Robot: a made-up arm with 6 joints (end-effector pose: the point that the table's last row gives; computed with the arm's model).
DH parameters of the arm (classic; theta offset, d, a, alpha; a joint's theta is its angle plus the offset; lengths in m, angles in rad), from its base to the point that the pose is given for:
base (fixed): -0.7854 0 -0.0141 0
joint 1: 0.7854 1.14 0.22 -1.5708
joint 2: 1.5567 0 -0.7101 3.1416
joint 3: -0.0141 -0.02 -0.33 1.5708
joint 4: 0 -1.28 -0.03 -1.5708
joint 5: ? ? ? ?
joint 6: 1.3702 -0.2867 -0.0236 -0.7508
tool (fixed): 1.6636 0.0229 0 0
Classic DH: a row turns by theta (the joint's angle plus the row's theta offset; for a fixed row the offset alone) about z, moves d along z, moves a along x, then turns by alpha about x.
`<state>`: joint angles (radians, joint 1 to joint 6).
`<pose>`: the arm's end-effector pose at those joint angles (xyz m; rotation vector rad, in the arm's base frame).
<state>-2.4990 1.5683 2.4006 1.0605 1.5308 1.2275</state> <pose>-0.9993 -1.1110 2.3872 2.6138 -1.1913 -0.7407</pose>
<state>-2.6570 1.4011 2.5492 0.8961 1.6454 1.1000</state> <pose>-0.7540 -0.7001 2.5961 2.3774 -1.0301 -0.9408</pose>
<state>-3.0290 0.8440 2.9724 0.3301 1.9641 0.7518</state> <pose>0.3499 -0.1027 2.2931 1.5458 -0.3363 -1.9902</pose>
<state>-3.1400 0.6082 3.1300 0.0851 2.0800 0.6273</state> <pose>0.6164 -0.0780 1.9108 1.1062 0.0202 -2.4269</pose>
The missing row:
joint 5: 0 -0.02 -0.03 1.5708
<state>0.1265 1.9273 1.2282 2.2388 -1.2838 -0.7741</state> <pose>2.2488 0.1366 0.3338 -1.7119 -0.1663 -0.0838</pose>
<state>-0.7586 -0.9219 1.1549 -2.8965 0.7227 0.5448</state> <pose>-0.9070 0.7453 2.7820 2.1489 -1.8295 0.6138</pose>
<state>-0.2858 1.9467 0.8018 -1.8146 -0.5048 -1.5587</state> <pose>1.7705 -0.4352 -0.3723 -1.4753 -0.2868 1.9865</pose>
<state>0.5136 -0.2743 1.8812 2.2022 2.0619 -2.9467</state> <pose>-0.7865 -0.1605 2.6729 0.0638 -0.9053 1.5265</pose>
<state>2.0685 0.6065 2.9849 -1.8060 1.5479 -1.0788</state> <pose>0.4515 -0.2620 2.3827 -0.7987 -1.2075 0.9557</pose>
